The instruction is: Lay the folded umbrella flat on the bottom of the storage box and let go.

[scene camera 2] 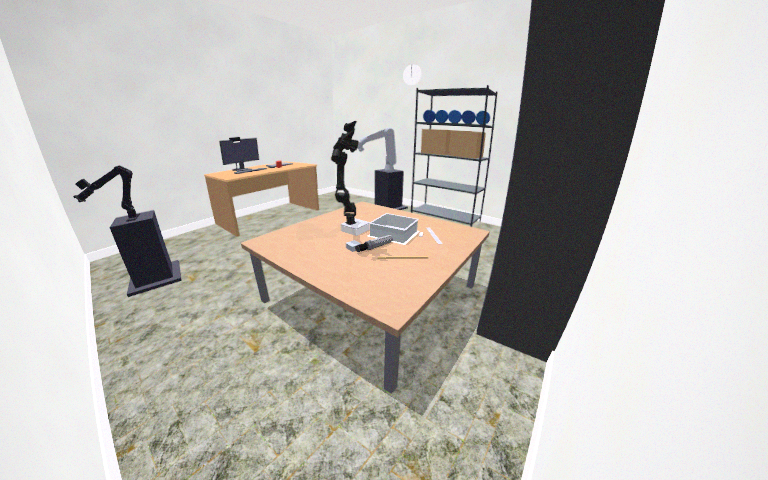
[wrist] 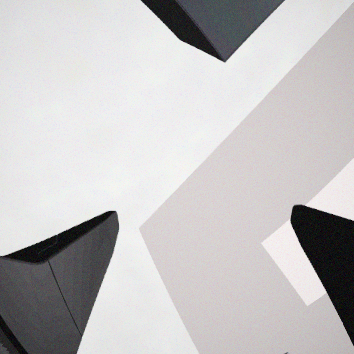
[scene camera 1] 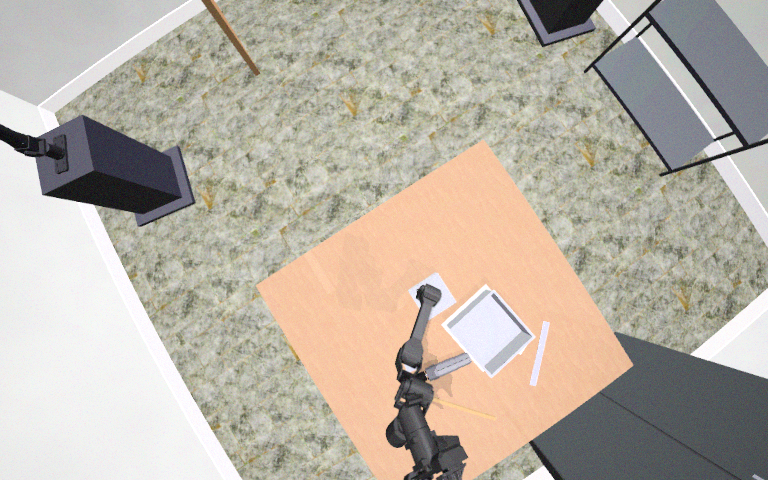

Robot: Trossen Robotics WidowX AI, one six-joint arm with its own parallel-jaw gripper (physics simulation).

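Where they show: gripper, between the fingertips: (scene camera 2: 355,125) (wrist: 206,217); arm's base, origin of its link: (scene camera 2: 350,223) (scene camera 1: 425,293).
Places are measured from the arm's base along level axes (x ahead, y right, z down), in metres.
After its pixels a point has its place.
Note:
The folded umbrella (scene camera 1: 450,366) {y 0.014, x 0.335, z 0.004 m} (scene camera 2: 378,243) {y 0.047, x 0.368, z 0.022 m}, grey with a dark end, lies on the table beside the storage box, outside it. Its near end is close to a small grey block in scene camera 2. The box (scene camera 1: 509,353) {y -0.245, x 0.372, z -0.012 m} (scene camera 2: 390,230) {y -0.095, x 0.325, z -0.017 m} is open-topped, with pale walls; its bottom shows bare in scene camera 1. My gripper (scene camera 1: 437,474) (scene camera 2: 351,124) {y 0.160, x 0.296, z -0.675 m} (wrist: 206,217) {y 0.160, x 0.296, z -0.675 m} is open and empty. It is high above the table at the top of the raised arm, far from the umbrella. The wrist view shows pale wall or ceiling surfaces between the fingers; neither umbrella nor box shows there.
The table (scene camera 1: 487,186) {y -0.467, x -0.350, z 0.056 m} (scene camera 2: 317,249) {y 0.353, x 0.132, z 0.057 m} also bears a white strip (scene camera 1: 539,353) {y -0.396, x 0.460, z 0.055 m} (scene camera 2: 434,235) {y -0.397, x 0.468, z 0.054 m} beyond the box and a thin yellow stick (scene camera 1: 467,409) {y 0.009, x 0.566, z 0.046 m} (scene camera 2: 402,258) {y 0.031, x 0.564, z 0.054 m} near the umbrella. My arm stands on a white base beside the box. A tall dark cabinet (scene camera 2: 566,169) stands beside the table.

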